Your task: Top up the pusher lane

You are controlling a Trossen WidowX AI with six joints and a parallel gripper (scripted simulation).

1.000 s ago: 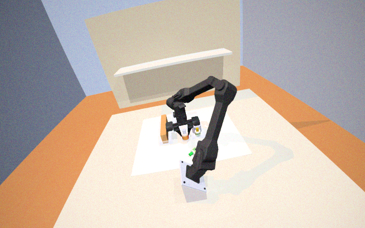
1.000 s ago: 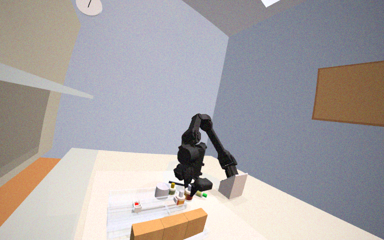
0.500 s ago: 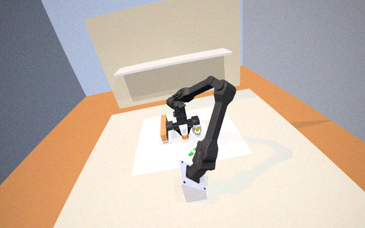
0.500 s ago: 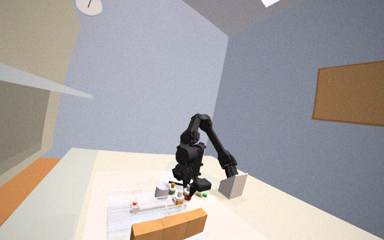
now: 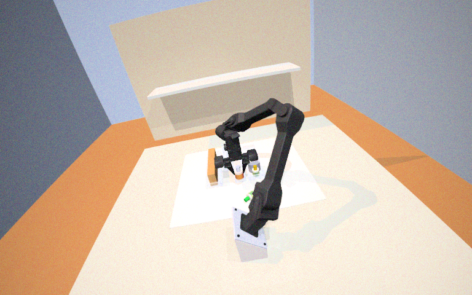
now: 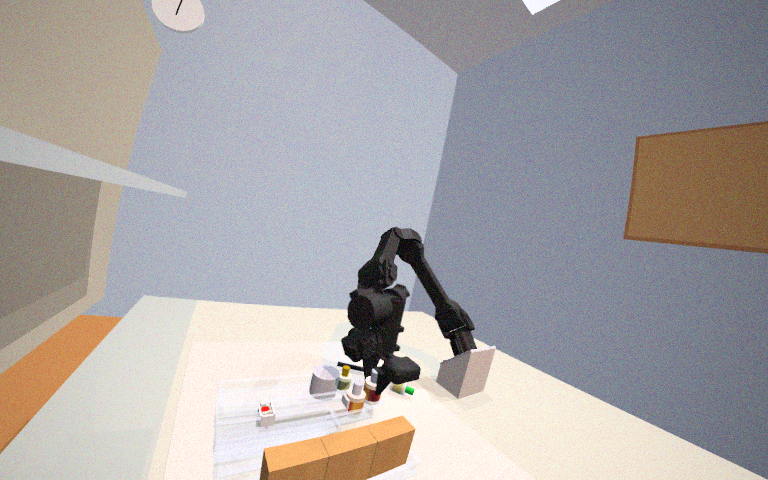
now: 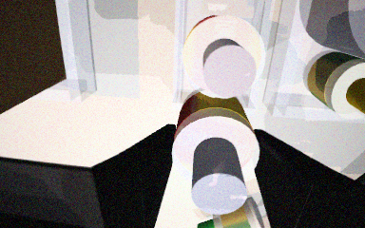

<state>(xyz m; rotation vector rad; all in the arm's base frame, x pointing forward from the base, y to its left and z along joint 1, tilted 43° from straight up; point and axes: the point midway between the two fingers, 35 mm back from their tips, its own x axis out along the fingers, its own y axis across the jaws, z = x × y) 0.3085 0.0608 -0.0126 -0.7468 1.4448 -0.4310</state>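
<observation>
Right now my gripper tip is 80 mm short of the grey cylinder, 70 mm to the left of it and 30 mm above it. The rest, counted from my gripper tip: clear sprung lane 170 mm ahead, 50 mm to the left, 40 mm below; black rod 150 mm to the right, 50 mm below, 50 mm behind; pusher plate 140 mm ahead, 50 mm to the left, 10 mm below.
</observation>
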